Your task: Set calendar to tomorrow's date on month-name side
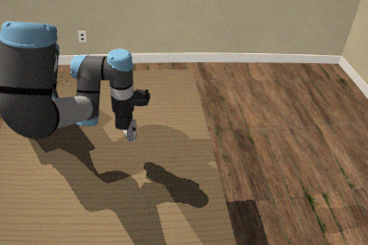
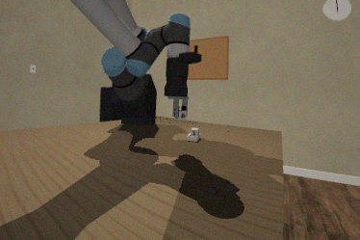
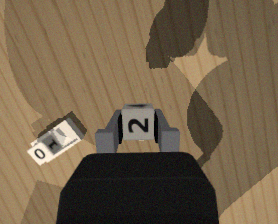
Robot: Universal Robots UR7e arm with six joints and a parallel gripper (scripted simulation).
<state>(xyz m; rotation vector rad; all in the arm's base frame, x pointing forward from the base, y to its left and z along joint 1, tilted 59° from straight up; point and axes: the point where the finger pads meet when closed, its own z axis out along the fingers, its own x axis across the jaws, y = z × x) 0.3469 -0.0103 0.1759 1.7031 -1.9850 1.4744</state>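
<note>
The white digit cube lies 10 mm below my hand. The rest, counted from my hand: white tray 150 mm to the left, 120 mm below.
</note>
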